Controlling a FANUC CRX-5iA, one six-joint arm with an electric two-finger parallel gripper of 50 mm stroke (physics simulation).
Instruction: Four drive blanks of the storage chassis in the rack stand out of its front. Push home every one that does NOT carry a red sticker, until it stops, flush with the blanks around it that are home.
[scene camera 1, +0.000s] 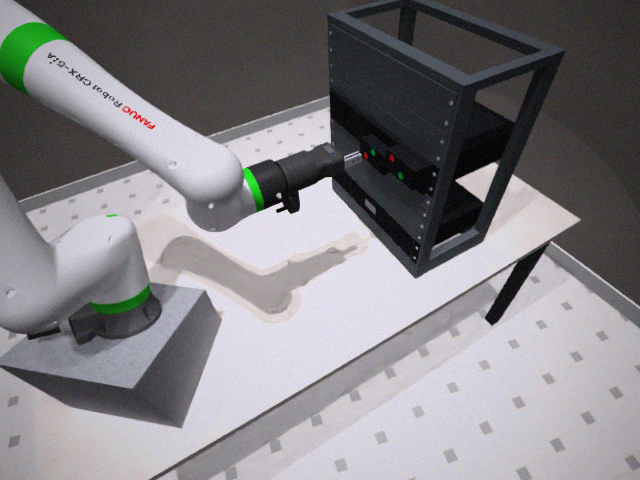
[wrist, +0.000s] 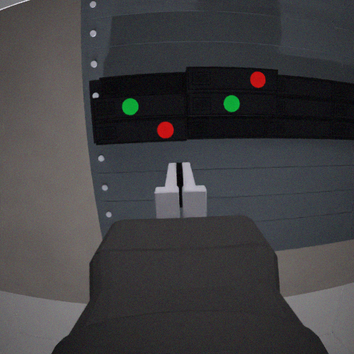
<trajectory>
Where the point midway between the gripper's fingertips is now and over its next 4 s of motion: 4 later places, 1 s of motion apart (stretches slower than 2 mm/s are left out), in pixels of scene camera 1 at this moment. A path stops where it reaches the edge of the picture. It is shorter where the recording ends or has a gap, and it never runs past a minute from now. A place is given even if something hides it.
The gripper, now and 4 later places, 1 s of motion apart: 359, 156; 350, 144; 363, 153; 367, 151; 369, 150
</trajectory>
